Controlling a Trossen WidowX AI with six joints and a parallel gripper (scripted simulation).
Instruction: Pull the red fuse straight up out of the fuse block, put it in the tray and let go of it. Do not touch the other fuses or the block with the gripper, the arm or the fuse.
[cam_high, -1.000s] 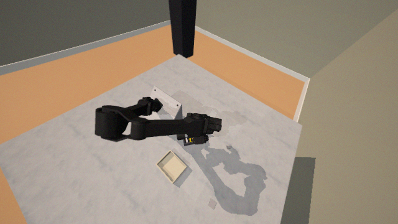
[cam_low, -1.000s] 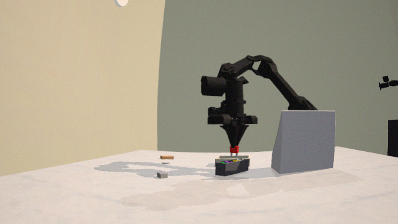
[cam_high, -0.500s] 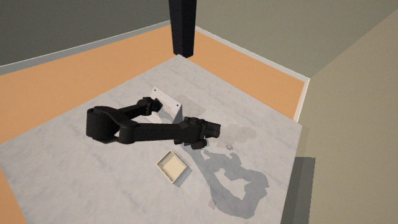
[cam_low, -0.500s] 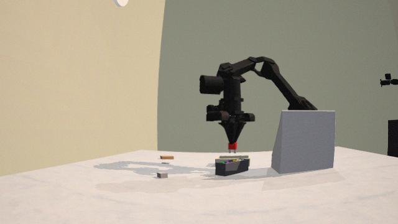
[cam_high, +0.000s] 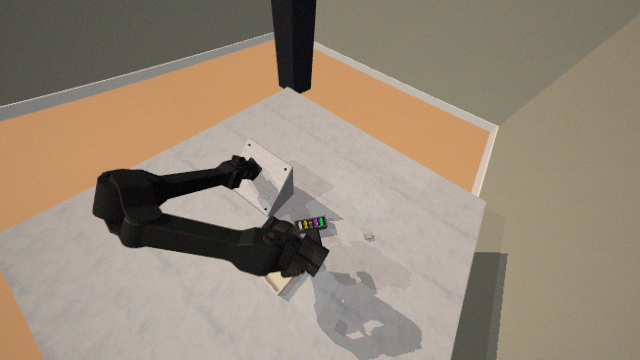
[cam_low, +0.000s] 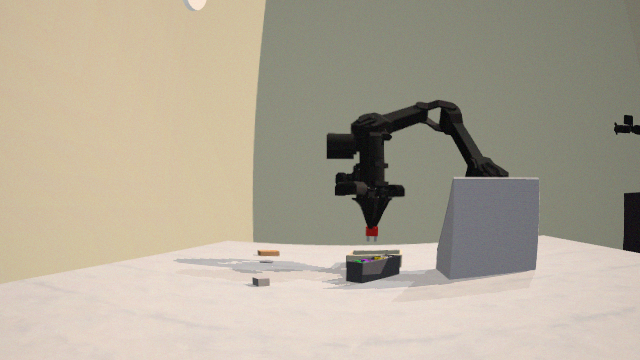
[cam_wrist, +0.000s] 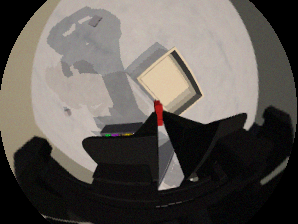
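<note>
Now: the red fuse 10 mm below my gripper tip. From my gripper tip the other things lie so: small grey cube 260 mm to the left, 160 mm ahead, 90 mm below; then beige tray 90 mm below, 50 mm to the right.
</note>
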